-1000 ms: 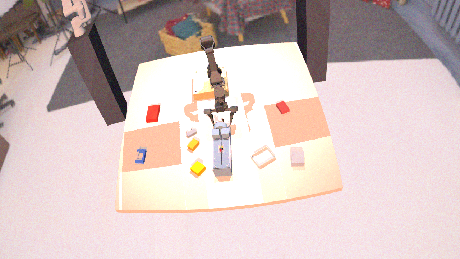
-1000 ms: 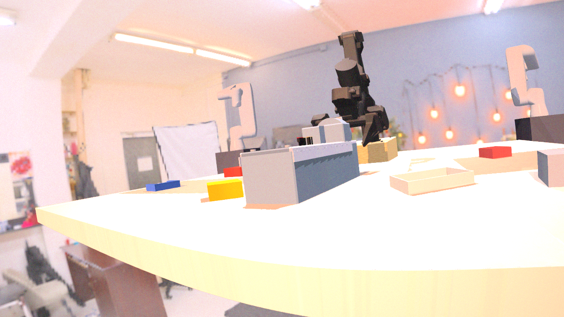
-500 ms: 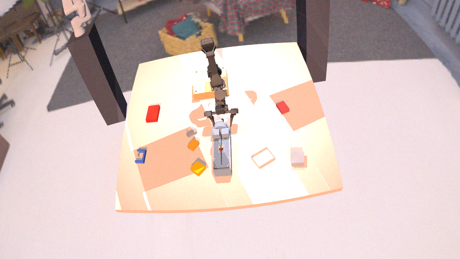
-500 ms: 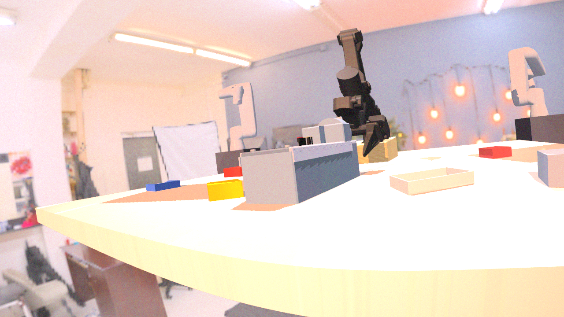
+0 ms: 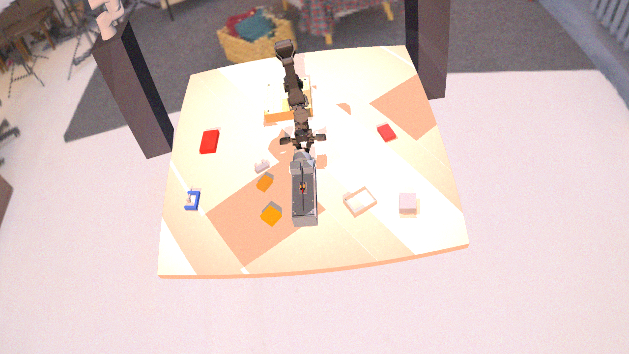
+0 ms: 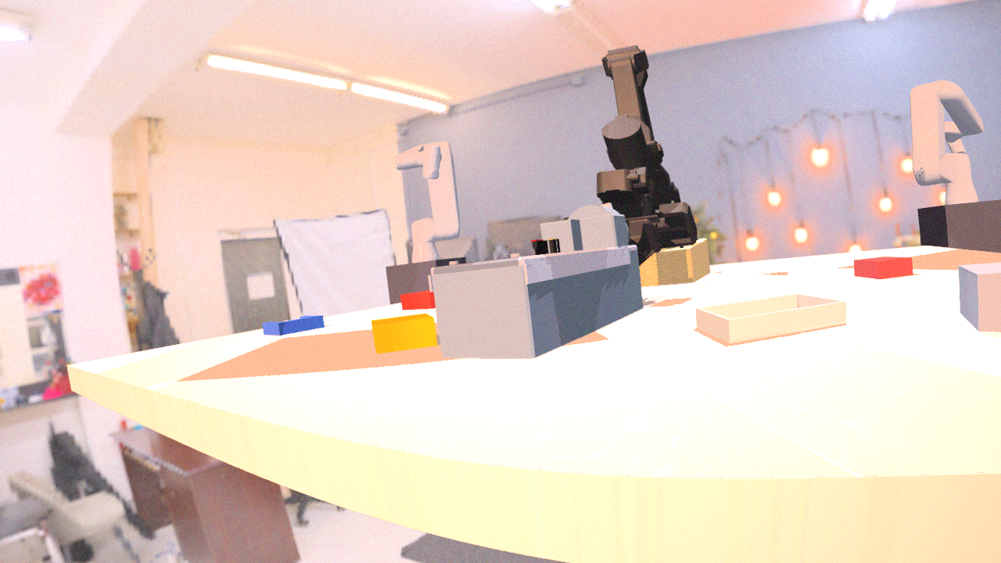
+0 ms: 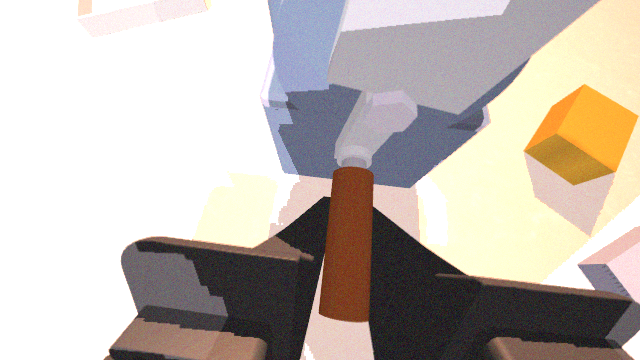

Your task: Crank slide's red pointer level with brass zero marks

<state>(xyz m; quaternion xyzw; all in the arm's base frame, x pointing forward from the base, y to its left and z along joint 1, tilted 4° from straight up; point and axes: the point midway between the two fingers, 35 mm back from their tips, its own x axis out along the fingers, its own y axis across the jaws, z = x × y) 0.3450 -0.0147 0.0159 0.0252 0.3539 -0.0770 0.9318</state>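
My gripper tip is now 20 mm past the orange crank handle and 20 mm below it. The rest, counted from my gripper tip: shallow white tray (230 mm ahead, 170 mm to the left, 30 mm below); red pointer (180 mm ahead, 30 mm to the right, 50 mm above); yellow cube (220 mm ahead, 180 mm to the right, 20 mm below).
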